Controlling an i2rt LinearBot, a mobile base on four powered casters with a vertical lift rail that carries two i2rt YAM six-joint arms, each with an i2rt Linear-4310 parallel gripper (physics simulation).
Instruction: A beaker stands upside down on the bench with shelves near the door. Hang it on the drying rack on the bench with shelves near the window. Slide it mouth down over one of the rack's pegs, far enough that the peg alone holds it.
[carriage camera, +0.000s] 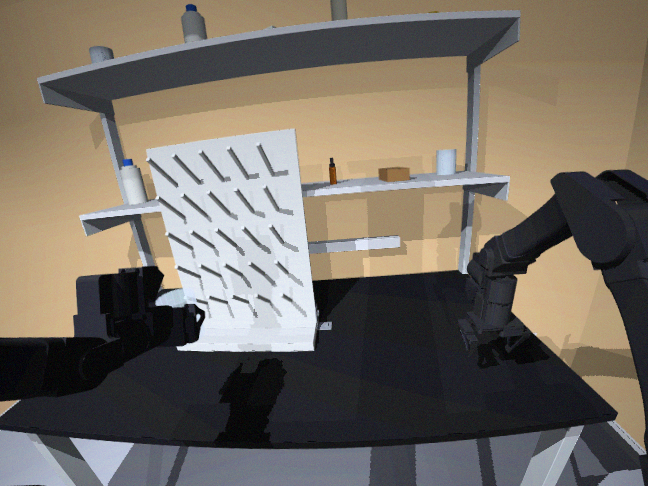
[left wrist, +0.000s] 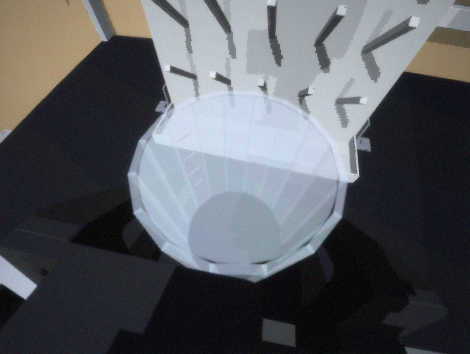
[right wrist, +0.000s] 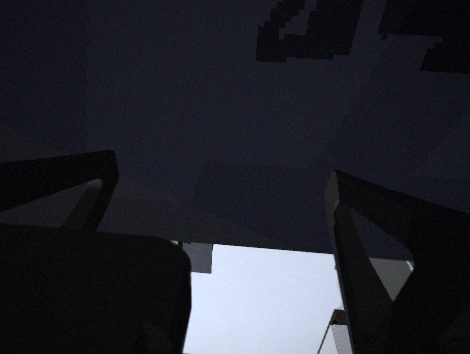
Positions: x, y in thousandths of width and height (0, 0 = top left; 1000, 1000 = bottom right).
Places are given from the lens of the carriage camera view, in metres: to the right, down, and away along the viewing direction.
my left gripper (carriage camera: 291, 649): -0.28, 0.15, 0.52
bench with shelves (carriage camera: 607, 762): 0.19, 0.34, 0.67
drying rack (carriage camera: 433, 303): -0.12, -0.26, 0.70
drip tray (carriage camera: 453, 697): -0.10, 0.31, 0.83
The marked spots on the drip tray and the bench with shelves are 0.33 m apart.
